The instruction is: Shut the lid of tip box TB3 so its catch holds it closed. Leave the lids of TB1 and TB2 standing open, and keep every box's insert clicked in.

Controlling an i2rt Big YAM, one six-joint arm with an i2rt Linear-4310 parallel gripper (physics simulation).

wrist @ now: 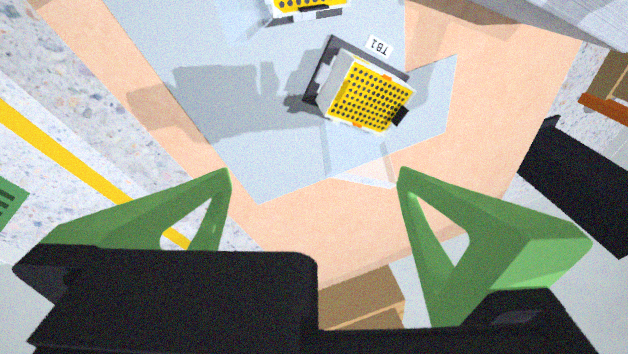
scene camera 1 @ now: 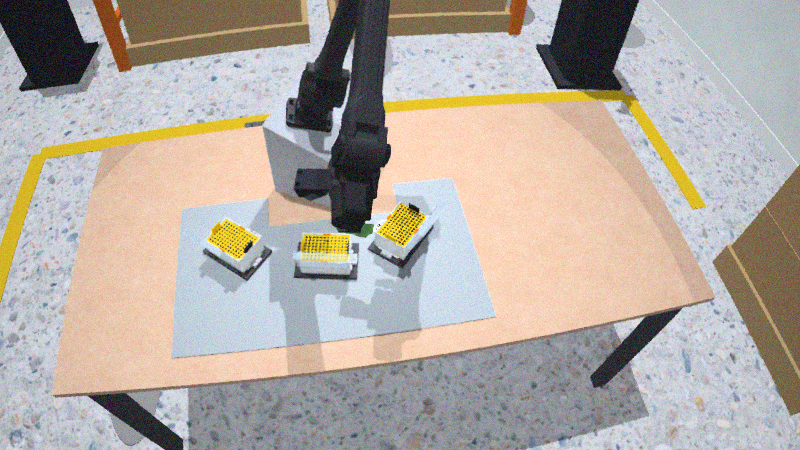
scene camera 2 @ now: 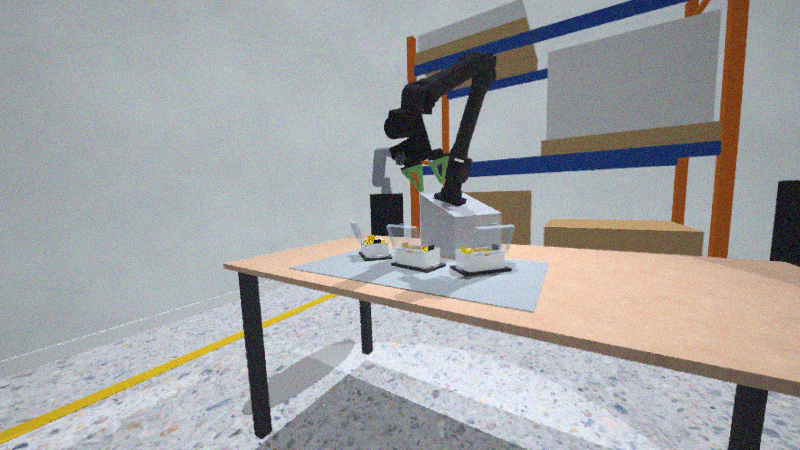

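Where they show: gripper, between the fingertips: [wrist: 314,176] [scene camera 1: 366,214] [scene camera 2: 432,187]; arm's base, origin of its link: [scene camera 1: 308,116] [scene camera 2: 449,200].
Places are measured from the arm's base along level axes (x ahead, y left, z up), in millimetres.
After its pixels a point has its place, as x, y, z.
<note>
Three white tip boxes with yellow inserts stand on dark bases. The right one, TB1 [scene camera 1: 400,225] {250, 217, -156} [scene camera 2: 481,260] [wrist: 370,95] {248, 211, -156}, is identified by its label [wrist: 379,46] {207, 168, -211} in the wrist view; its clear lid [scene camera 1: 432,219] {304, 282, -69} [scene camera 2: 495,237] {296, 285, -100} stands open. The middle box [scene camera 1: 326,260] {394, 35, -75} [scene camera 2: 417,258] {350, 55, -175} [wrist: 309,6] and the left box [scene camera 1: 233,243] [scene camera 2: 374,249] {307, -165, -174} show no readable labels, so I cannot tell which is TB3. Their lids also stand open in scene camera 2. Whether the inserts are fully clicked in is too small to tell. My gripper [scene camera 1: 356,230] [scene camera 2: 433,186] {370, 125, 47} [wrist: 314,176] {370, 125, 47} is open and empty, high above the boxes.
The boxes stand on a blue-grey mat [scene camera 1: 234,324] {469, -199, -213} [scene camera 2: 503,293] {425, 344, -213} on the wooden table [scene camera 1: 559,223] {232, 667, -216} [scene camera 2: 643,313] {391, 602, -216}. The arm's grey pedestal [scene camera 1: 279,162] {70, -84, -91} [scene camera 2: 475,235] {72, 133, -134} stands behind them. An orange and blue shelf rack [scene camera 2: 732,111] stands beyond the table.
</note>
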